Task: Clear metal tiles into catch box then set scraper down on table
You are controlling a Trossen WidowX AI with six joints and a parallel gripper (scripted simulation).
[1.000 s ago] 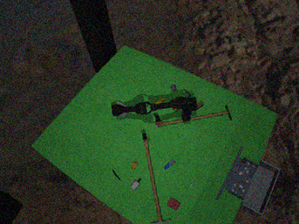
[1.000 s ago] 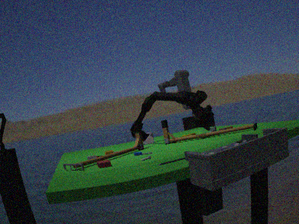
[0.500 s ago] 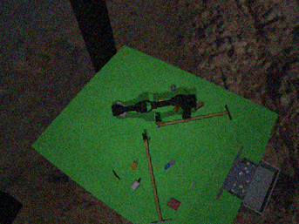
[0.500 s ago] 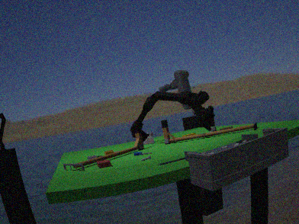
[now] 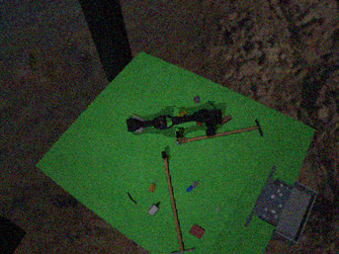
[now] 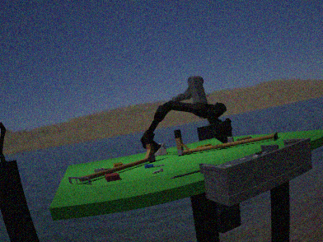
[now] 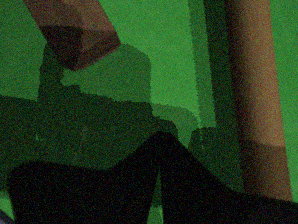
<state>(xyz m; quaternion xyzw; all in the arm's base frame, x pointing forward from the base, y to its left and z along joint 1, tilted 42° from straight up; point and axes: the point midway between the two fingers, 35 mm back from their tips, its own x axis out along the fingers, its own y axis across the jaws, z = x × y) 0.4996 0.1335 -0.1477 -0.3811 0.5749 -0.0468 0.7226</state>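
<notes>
The long wooden scraper lies 5 cm ahead of my gripper tip, 3 cm to the right of it and 5 cm above it. From my gripper tip the other things lie so: yellow piece: 25 cm behind; brown block: 4 cm ahead, 10 cm to the left; blue piece: 2 cm ahead, 45 cm to the right, 1 cm below.
</notes>
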